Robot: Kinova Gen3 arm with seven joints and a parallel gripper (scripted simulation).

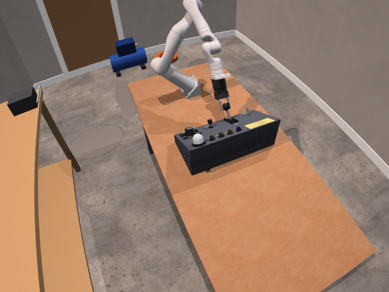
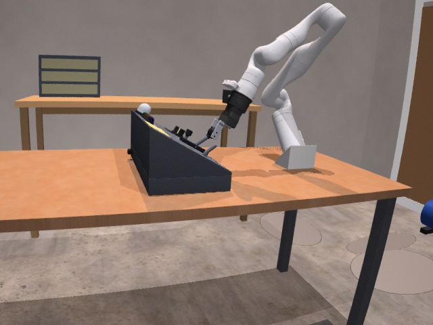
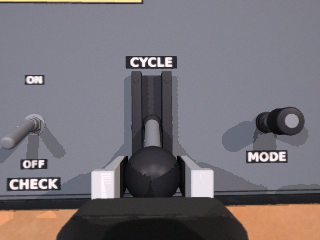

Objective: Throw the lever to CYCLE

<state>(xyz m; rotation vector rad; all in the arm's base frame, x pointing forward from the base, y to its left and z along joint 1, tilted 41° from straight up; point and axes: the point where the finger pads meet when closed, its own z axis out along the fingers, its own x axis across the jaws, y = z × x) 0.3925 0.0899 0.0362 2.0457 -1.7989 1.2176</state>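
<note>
Now: the lever 3 cm ahead of my hand and 2 cm below it. From my hand the other things lie so: check toggle: 6 cm ahead, 12 cm to the left, 4 cm below; mode knob: 5 cm ahead, 12 cm to the right, 3 cm below; dark console: 9 cm ahead, 6 cm to the right, 5 cm below.
</note>
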